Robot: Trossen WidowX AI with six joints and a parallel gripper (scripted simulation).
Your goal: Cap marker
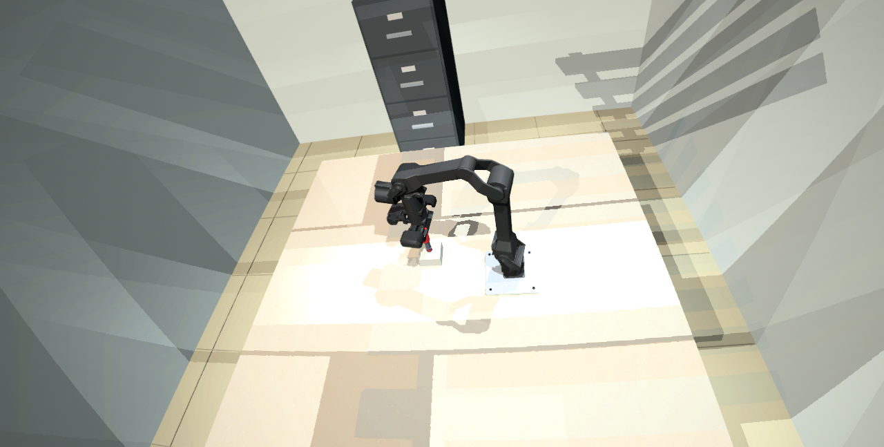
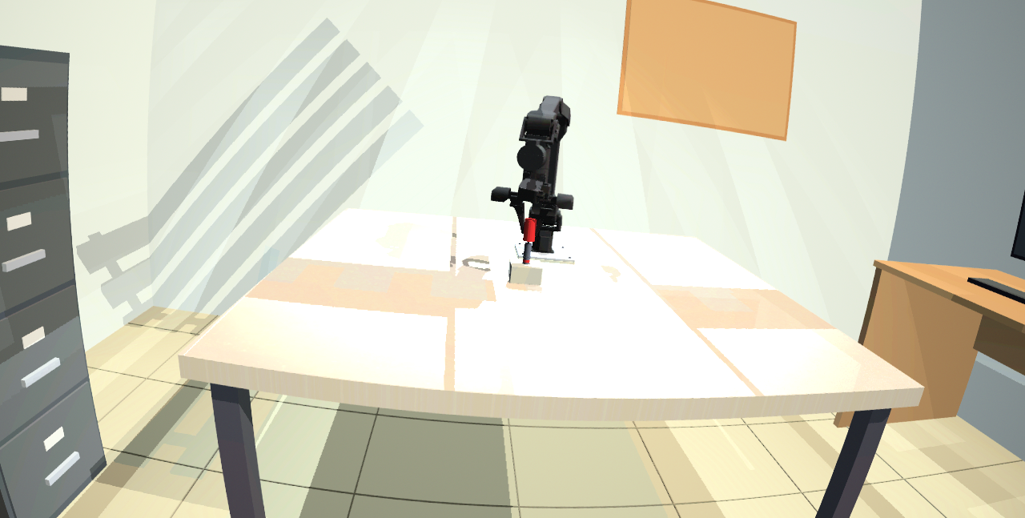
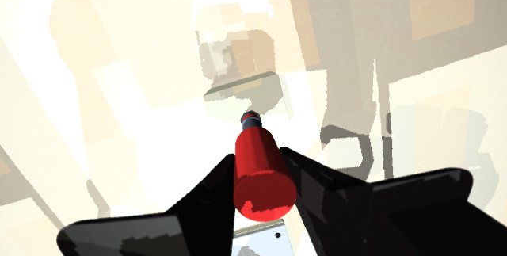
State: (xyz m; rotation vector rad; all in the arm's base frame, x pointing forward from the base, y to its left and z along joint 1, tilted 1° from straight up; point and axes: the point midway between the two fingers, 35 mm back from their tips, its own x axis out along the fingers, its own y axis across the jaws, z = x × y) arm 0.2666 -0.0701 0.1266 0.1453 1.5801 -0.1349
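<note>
Now: gripper tip 9 cm above the holder block. Round my gripper tip: red cap (1 cm above).
</note>
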